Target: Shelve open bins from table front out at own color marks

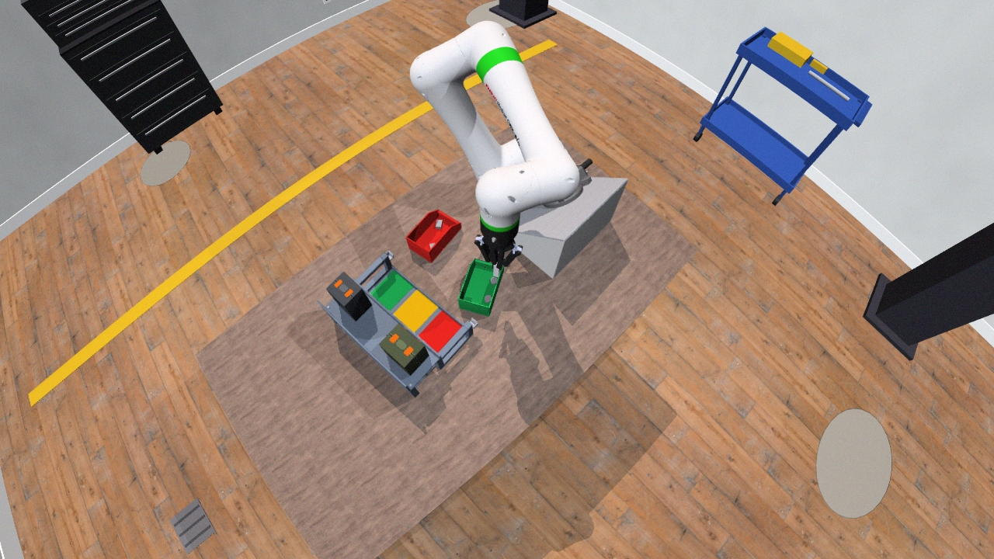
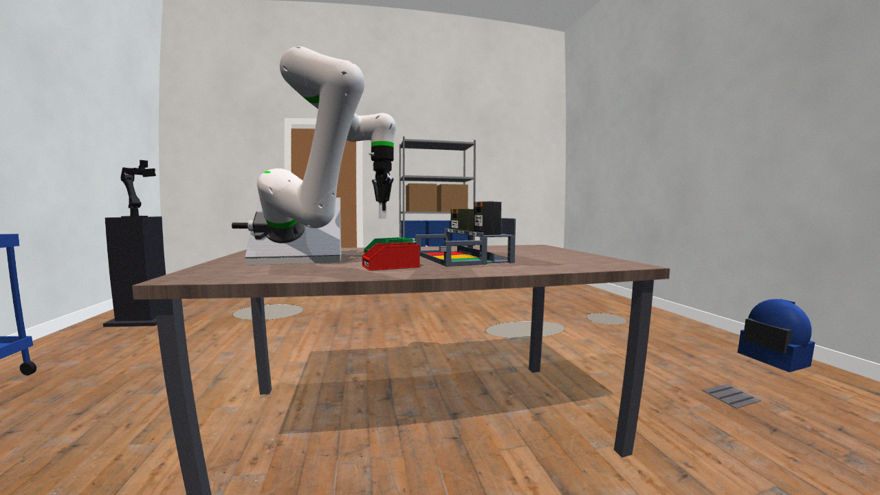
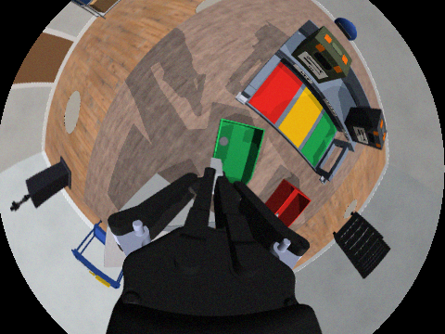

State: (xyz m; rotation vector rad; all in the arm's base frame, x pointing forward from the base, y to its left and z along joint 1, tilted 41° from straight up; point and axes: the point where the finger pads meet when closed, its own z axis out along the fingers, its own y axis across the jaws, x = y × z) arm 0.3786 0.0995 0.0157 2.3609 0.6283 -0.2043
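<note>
Right now the green bin is 150 mm below my hand, 40 mm to the right of it and 20 mm ahead of it. From my hand the other things lie so: red bin 300 mm to the right, 150 mm below.
</note>
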